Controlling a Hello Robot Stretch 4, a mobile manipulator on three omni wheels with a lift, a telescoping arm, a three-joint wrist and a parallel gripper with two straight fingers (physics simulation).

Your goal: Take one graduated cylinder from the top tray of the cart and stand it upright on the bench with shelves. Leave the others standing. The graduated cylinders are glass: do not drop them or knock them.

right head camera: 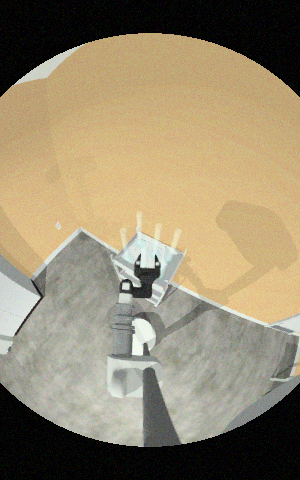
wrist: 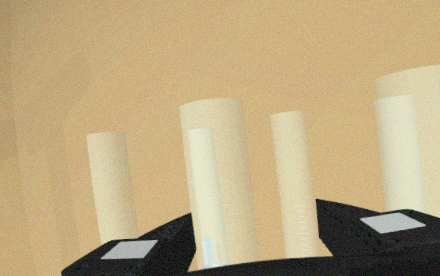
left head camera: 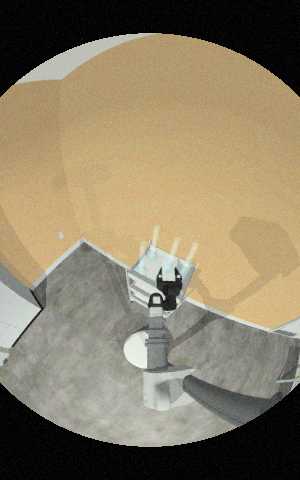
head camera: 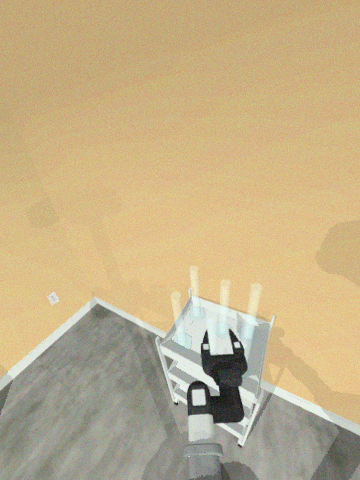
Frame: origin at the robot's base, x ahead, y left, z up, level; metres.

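Seen in the pictures: gripper, fingertip midpoint: (right head camera: 147, 254) (wrist: 255, 225) (left head camera: 167, 267) (head camera: 217, 330); robot's base at its link origin: (right head camera: 135, 335) (left head camera: 144, 348).
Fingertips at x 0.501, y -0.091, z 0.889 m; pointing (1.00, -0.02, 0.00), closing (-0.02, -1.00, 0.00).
Observation:
Pixels of each thing's middle, then the offset from my fingertips to it. "spot": a spot on its surface instead.
- white cart at a spot on its surface: (head camera: 182, 359) (left head camera: 141, 281) spot: dy +0.150, dx +0.006, dz -0.208 m
- wide cylinder at a spot on its surface: (wrist: 235, 175) spot: dy +0.009, dx -0.007, dz +0.035 m
- small white wall plate at the middle of its body: (head camera: 53, 298) dy +1.324, dx +0.722, dz -0.516 m
The white cart (head camera: 182, 359) (left head camera: 141, 281) stands against the wall. Four clear graduated cylinders (head camera: 177, 312) (head camera: 194, 287) (head camera: 225, 300) (head camera: 253, 305) stand upright on its top tray, behind and beside the fingers. My gripper (head camera: 219, 331) (left head camera: 169, 271) (right head camera: 147, 258) is open over the near part of the tray. A pale upright shape between its fingers looks like another cylinder (head camera: 220, 346); the fingers are not shut on it. In the wrist view, a wide cylinder (wrist: 235, 175) and a narrow one (wrist: 295, 185) show between the fingertips. The bench with shelves cannot be identified.
In the left head view, white furniture (left head camera: 15, 312) stands at the left edge; it also shows in the right head view (right head camera: 17, 305). Part of a light frame shows at the right edge. Orange walls rise behind the cart, with a small white wall plate (head camera: 53, 298).

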